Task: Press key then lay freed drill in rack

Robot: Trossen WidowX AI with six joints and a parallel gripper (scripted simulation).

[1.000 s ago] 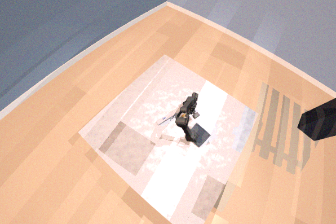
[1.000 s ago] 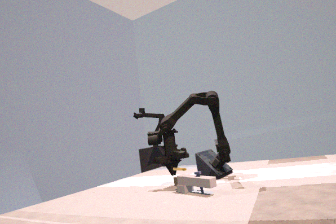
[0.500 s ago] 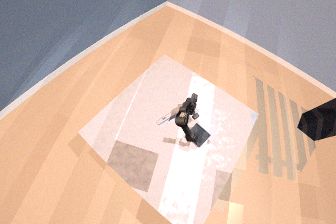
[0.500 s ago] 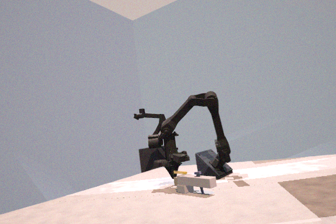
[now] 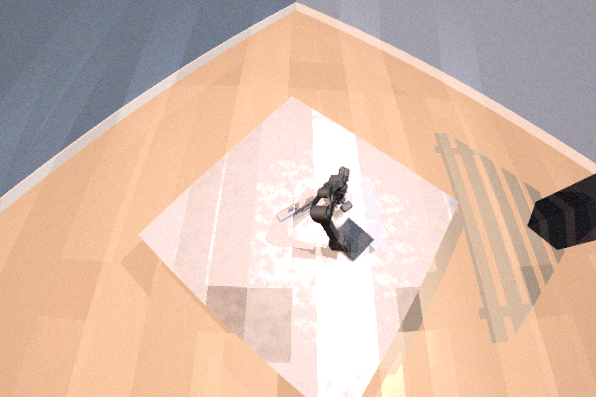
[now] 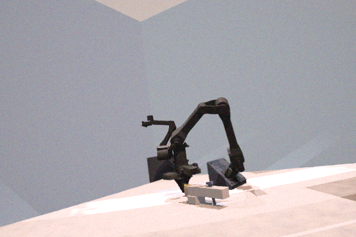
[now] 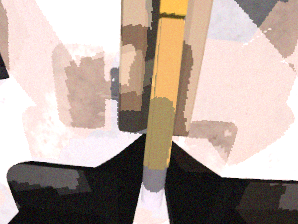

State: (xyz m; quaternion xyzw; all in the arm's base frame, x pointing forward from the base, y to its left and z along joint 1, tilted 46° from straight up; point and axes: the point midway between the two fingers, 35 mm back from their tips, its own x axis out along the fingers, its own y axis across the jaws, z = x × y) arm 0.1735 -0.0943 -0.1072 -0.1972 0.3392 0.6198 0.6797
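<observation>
The yellow drill is 40 mm to the left of my gripper tip, 30 mm above it and 10 mm ahead of it. Round my gripper tip: pale block (200 mm to the left, 120 mm ahead, 30 mm above); brown block (50 mm to the left, 10 mm ahead); purple key (220 mm to the left, 120 mm ahead, 40 mm above).
</observation>
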